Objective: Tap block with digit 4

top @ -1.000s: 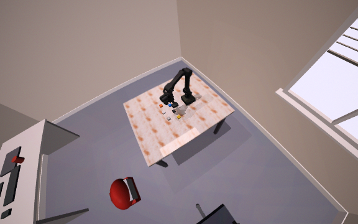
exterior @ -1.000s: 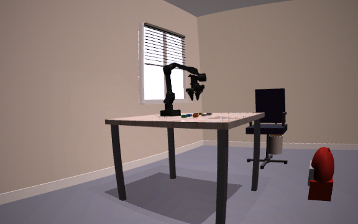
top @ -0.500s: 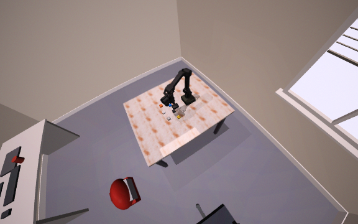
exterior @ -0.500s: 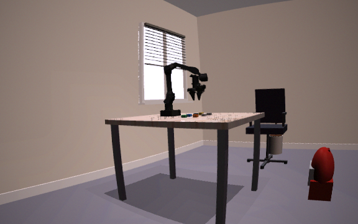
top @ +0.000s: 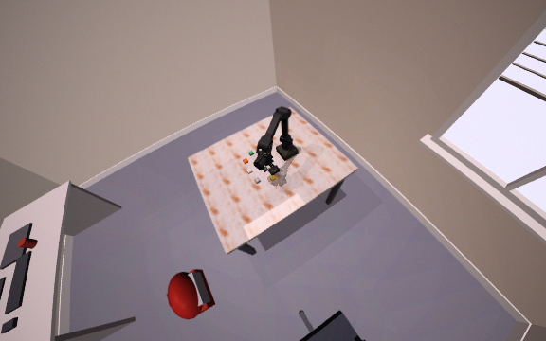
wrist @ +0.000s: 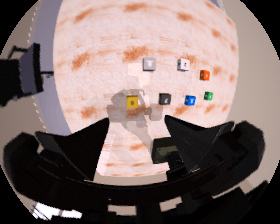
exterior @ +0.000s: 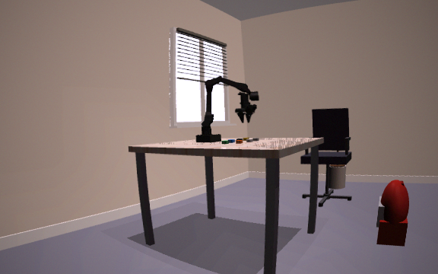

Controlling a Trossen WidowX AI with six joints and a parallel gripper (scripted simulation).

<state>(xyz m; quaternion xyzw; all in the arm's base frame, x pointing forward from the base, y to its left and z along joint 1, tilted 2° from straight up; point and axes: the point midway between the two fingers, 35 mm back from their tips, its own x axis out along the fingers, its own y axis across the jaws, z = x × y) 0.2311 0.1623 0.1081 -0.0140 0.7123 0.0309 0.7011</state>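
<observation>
My gripper tip is now 11 cm short of the orange block, 24 cm to the left of it and 12 cm above it. The rest, counted from my gripper tip: grey block 10 cm ahead, 3 cm to the right, 12 cm below; then black block 9 cm to the right, 12 cm below; then yellow block 1 cm behind, 1 cm to the left, 12 cm below.
</observation>
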